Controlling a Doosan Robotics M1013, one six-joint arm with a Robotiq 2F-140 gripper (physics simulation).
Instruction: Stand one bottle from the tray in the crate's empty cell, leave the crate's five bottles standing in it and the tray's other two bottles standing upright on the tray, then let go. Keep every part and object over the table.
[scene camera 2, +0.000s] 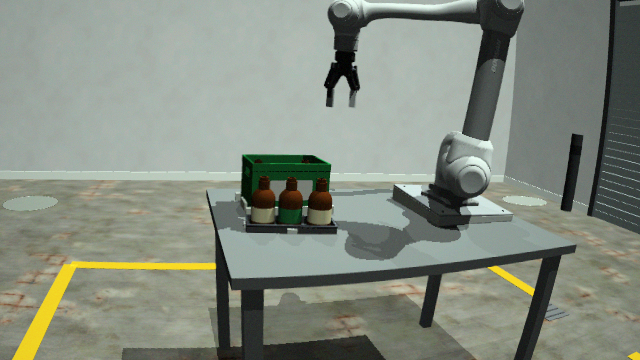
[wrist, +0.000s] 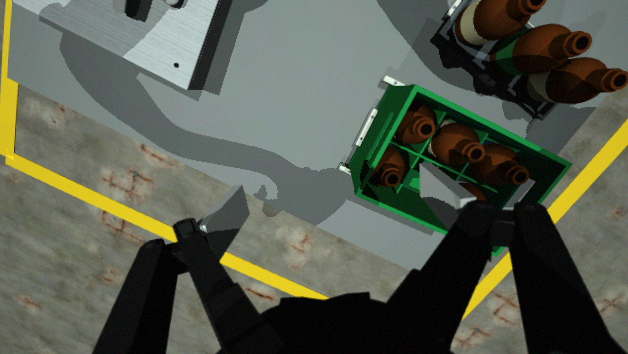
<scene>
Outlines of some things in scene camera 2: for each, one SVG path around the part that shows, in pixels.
My gripper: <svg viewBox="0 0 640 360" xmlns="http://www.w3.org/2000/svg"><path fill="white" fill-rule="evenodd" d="M336 51L335 61L337 62L331 63L324 83L325 88L327 88L326 107L333 107L334 87L340 77L345 76L351 89L349 107L356 108L356 97L360 84L357 66L352 65L352 62L355 62L355 53Z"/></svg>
A green-labelled bottle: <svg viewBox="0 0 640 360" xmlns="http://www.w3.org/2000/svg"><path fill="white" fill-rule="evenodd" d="M288 177L286 189L279 196L277 225L301 225L303 197L297 190L298 181L296 181L296 177Z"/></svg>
A cream-labelled bottle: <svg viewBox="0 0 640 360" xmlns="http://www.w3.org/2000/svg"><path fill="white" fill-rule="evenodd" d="M260 176L258 189L253 192L251 198L251 224L274 225L275 194L270 189L269 177Z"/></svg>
A brown bottle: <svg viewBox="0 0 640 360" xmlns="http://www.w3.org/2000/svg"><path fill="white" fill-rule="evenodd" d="M318 178L316 190L310 194L308 199L307 225L330 226L332 196L327 191L326 179Z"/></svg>
</scene>
